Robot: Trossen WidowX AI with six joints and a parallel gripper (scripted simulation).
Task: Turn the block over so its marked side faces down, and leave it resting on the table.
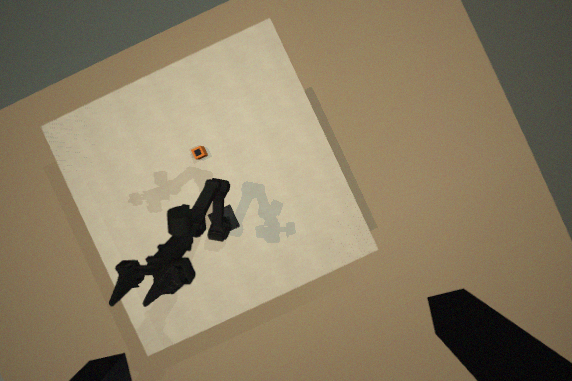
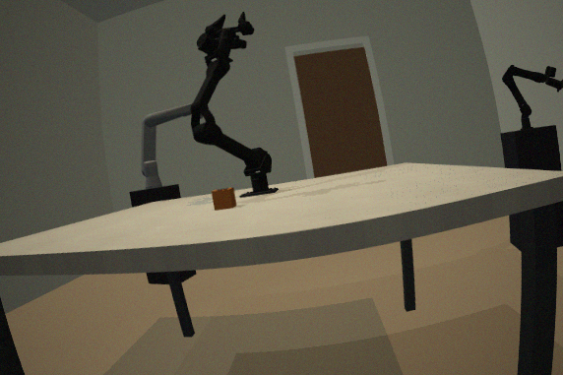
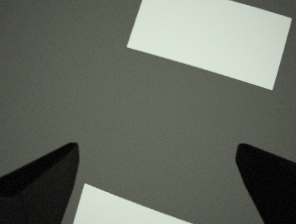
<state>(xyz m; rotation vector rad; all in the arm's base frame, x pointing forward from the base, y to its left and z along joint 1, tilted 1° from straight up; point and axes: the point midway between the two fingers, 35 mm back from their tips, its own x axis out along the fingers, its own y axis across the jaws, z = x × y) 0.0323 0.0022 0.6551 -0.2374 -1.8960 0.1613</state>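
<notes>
Now: gripper tip 360 mm short of the block, 30 mm to the right of it and 660 mm above it.
</notes>
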